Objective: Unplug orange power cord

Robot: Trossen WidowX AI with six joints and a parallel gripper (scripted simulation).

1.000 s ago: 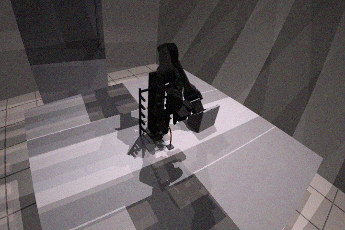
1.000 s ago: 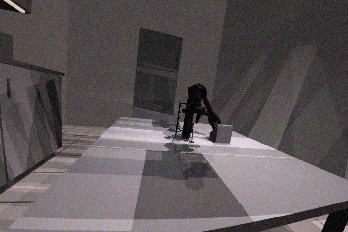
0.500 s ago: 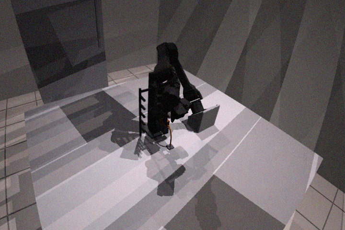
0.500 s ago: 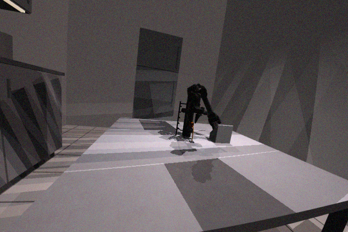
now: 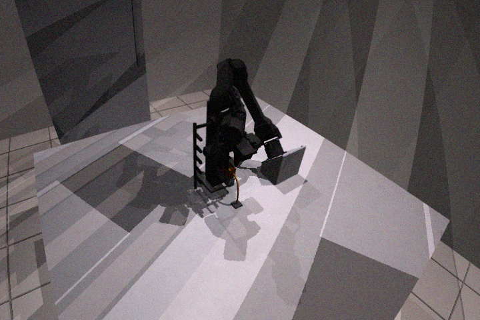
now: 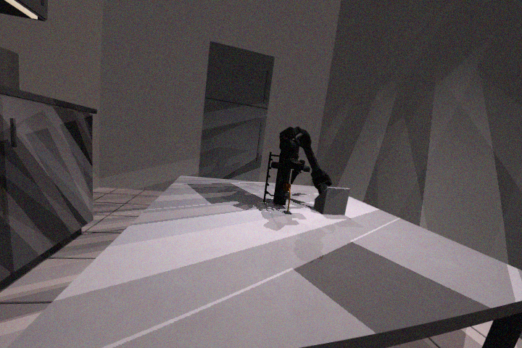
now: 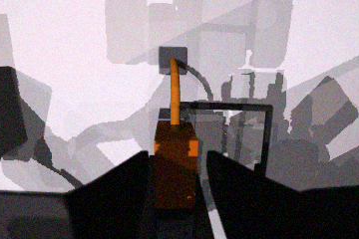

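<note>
Now: gripper tip 30 mm to the left of the orange plug and 10 mm above it.
</note>
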